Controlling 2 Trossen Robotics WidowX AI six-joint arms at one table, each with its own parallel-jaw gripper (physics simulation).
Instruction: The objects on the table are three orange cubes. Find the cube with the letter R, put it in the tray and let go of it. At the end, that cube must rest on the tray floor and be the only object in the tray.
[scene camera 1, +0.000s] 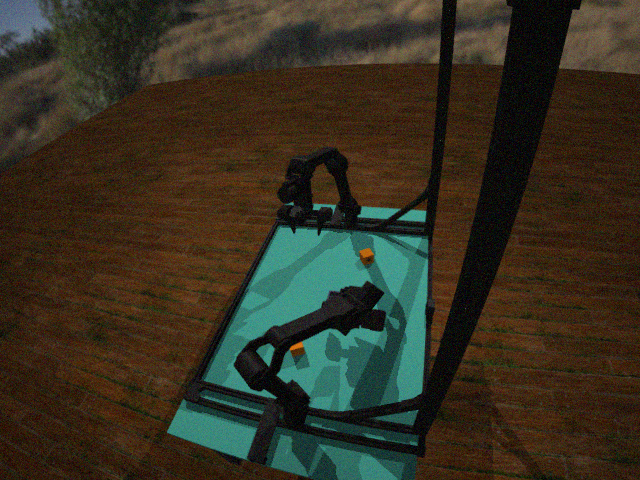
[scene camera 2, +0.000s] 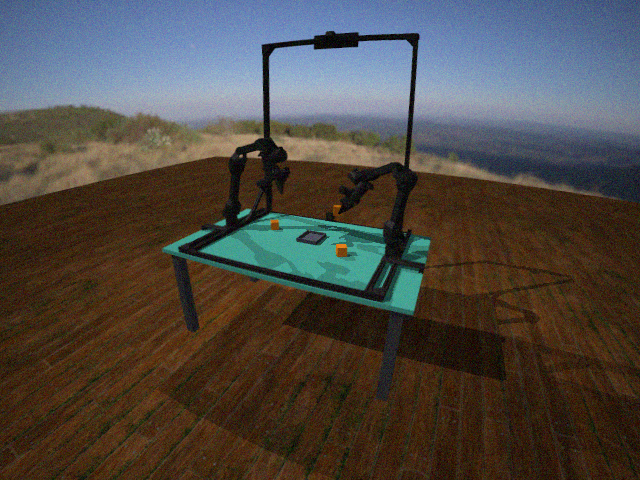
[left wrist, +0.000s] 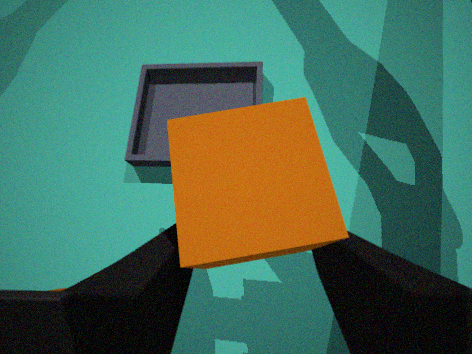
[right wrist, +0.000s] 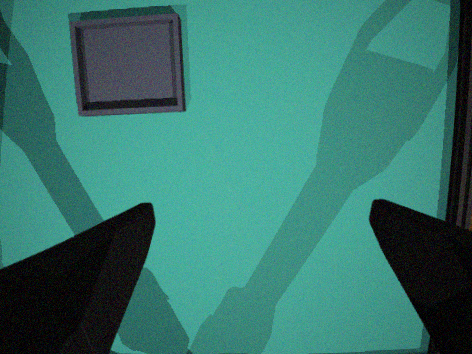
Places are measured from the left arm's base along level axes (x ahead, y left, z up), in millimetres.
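Where they show: left gripper, fingertip midpoint: (scene camera 2: 340, 213) (left wrist: 253, 227); right gripper, fingertip midpoint: (scene camera 1: 306, 234) (scene camera 2: 276, 197) (right wrist: 262, 211); left arm's base, link origin: (scene camera 1: 295, 416) (scene camera 2: 393, 254); right arm's base, link origin: (scene camera 1: 351, 221) (scene camera 2: 232, 225).
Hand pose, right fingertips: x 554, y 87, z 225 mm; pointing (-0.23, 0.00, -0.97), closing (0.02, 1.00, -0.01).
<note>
Things, the pixels of their top centre, and the offset from my right fingertips.
- orange cube, top centre: (left wrist: 245, 174) (scene camera 2: 338, 205) dy -206, dx -234, dz -66 mm
- grey tray, top centre: (left wrist: 195, 108) (right wrist: 125, 65) (scene camera 2: 311, 235) dy -143, dx -116, dz -226 mm
- second cube, top centre: (scene camera 1: 366, 252) (scene camera 2: 274, 221) dy -192, dx +136, dz -199 mm
- third cube, top centre: (scene camera 1: 295, 343) (scene camera 2: 341, 245) dy -22, dx -324, dz -199 mm
My left gripper (scene camera 2: 336, 211) (left wrist: 253, 227) is shut on an orange cube (scene camera 2: 336, 209) (left wrist: 257, 175), held high above the table; its face toward the left wrist camera is plain. The grey tray (scene camera 2: 311, 237) (left wrist: 200, 65) (right wrist: 127, 62) shows a bare floor in the right wrist view; the held cube covers part of it in the left wrist view. A second cube (scene camera 1: 366, 255) (scene camera 2: 275, 224) lies on the table, with a dark, unreadable mark in scene camera 1. A third cube (scene camera 1: 297, 349) (scene camera 2: 341, 250) lies near the left arm's base. My right gripper (scene camera 1: 306, 230) (right wrist: 262, 211) is open and empty. No R is readable.
A black frame (scene camera 2: 279, 279) borders the turquoise table top (scene camera 2: 227, 260). A tall black gantry (scene camera 2: 266, 93) rises from the table's far side. In scene camera 1 the left arm (scene camera 1: 310, 320) hides the tray and part of the third cube.
</note>
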